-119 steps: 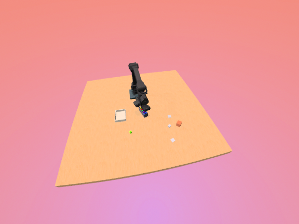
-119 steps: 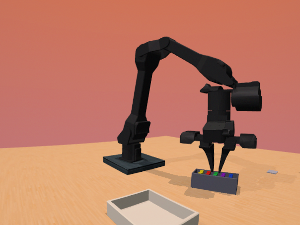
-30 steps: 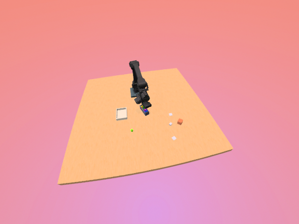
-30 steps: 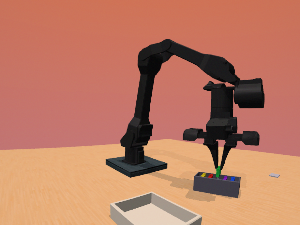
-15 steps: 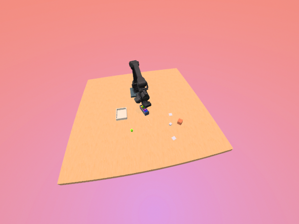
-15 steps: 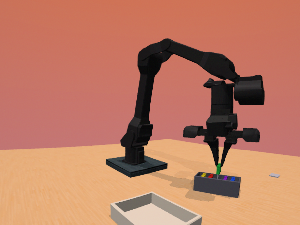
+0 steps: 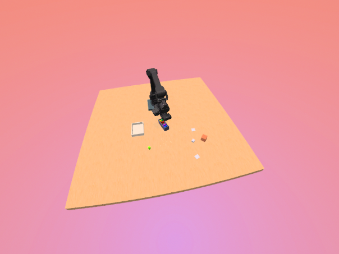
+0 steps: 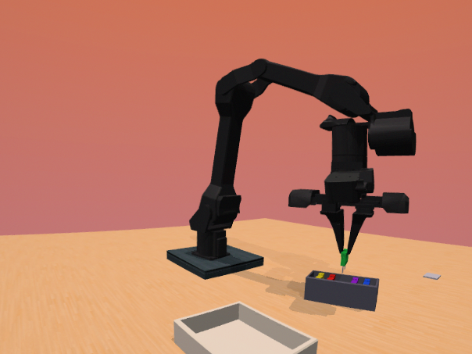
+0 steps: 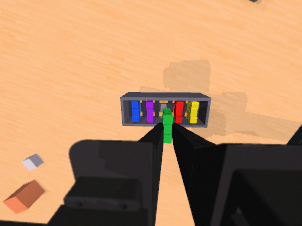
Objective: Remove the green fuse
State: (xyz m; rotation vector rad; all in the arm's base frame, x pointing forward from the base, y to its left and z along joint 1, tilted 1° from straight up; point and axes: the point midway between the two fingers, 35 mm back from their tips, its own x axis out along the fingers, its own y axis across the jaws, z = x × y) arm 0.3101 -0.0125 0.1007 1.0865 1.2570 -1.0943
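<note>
My gripper tip is 22 cm to the left of the cream tray, 8 cm above it and 4 cm past it. The rest, counted from my gripper tip: purple fuse (6 cm below, 2 cm ahead); red fuse (6 cm below, 2 cm behind); green fuse (1 cm below).
</note>
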